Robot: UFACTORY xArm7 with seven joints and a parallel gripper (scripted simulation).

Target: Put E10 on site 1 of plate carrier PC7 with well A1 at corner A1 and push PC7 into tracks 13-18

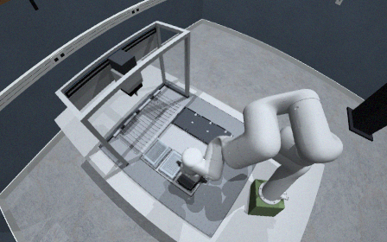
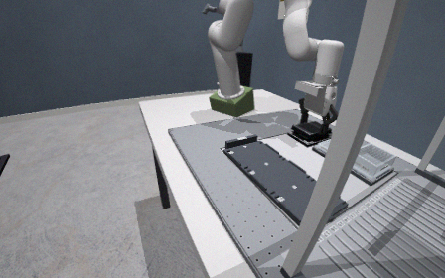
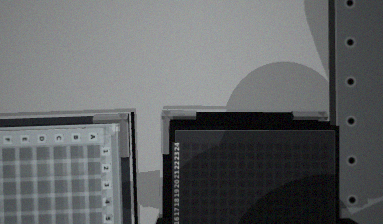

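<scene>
Right now the nest S1 is 40 mm below my hand. From my hand the other things lie so: frame post: 250 mm ahead, 450 mm to the right, 200 mm above; plate carrier PC7: 80 mm ahead, 280 mm to the right, 30 mm below.
</scene>
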